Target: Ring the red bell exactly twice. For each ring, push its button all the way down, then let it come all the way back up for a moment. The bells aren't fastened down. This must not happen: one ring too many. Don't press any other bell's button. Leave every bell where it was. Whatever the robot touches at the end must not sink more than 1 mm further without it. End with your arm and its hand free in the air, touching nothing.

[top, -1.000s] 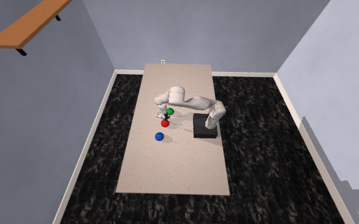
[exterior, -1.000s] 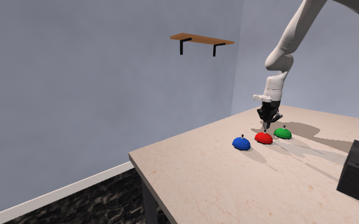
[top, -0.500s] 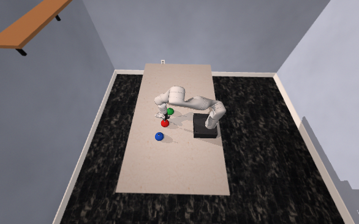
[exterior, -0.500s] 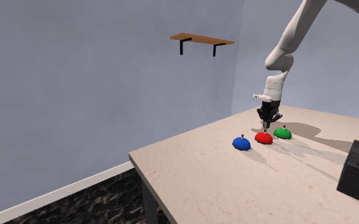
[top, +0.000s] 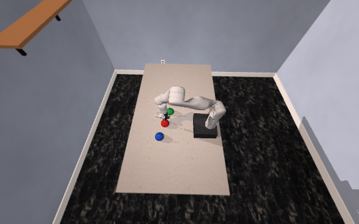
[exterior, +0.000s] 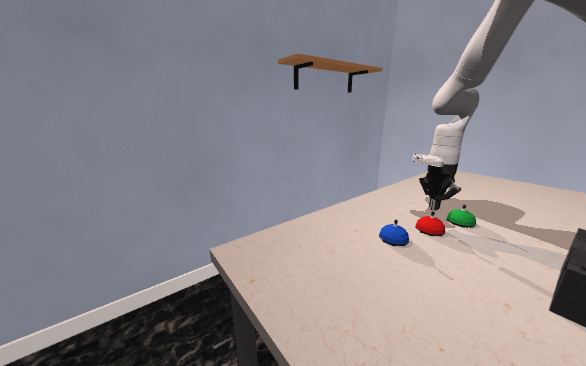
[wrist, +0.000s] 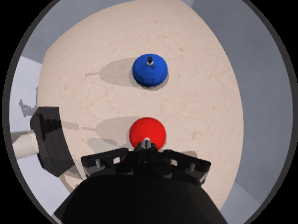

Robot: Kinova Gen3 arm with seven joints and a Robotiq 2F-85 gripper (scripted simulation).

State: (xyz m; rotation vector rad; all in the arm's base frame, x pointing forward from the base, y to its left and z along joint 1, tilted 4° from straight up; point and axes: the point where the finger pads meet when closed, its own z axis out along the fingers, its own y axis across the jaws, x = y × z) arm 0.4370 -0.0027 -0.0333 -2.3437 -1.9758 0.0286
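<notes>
Right now my hand is 5 cm above the red bell. Also, from my hand: blue bell 15 cm to the left, 5 cm below, 3 cm ahead; green bell 15 cm to the right, 5 cm below, 3 cm behind.
</notes>
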